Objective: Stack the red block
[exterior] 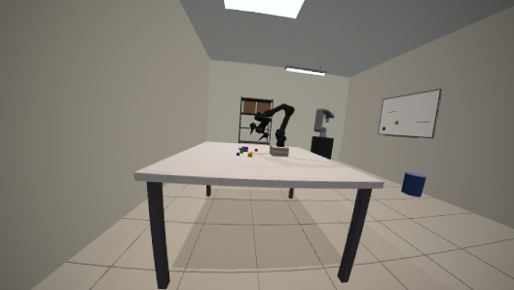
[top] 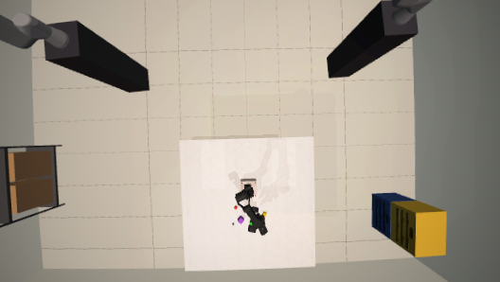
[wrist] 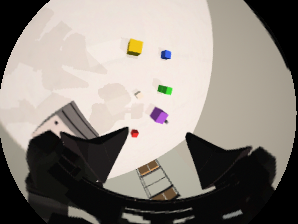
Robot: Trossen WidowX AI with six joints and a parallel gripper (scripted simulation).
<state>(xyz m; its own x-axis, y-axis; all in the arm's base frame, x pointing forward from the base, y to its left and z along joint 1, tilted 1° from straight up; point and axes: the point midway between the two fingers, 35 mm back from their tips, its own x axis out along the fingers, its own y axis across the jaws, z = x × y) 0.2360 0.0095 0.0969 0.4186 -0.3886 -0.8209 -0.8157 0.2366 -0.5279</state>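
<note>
My gripper tip is now 140 mm above the red block, 130 mm to the left of it and 40 mm past it. From my gripper tip the other things lie so: purple block 130 mm below, 90 mm to the right, 70 mm ahead; blue block 140 mm below, 140 mm ahead, 110 mm to the left; yellow block 140 mm to the left, 130 mm below, 40 mm ahead.
</note>
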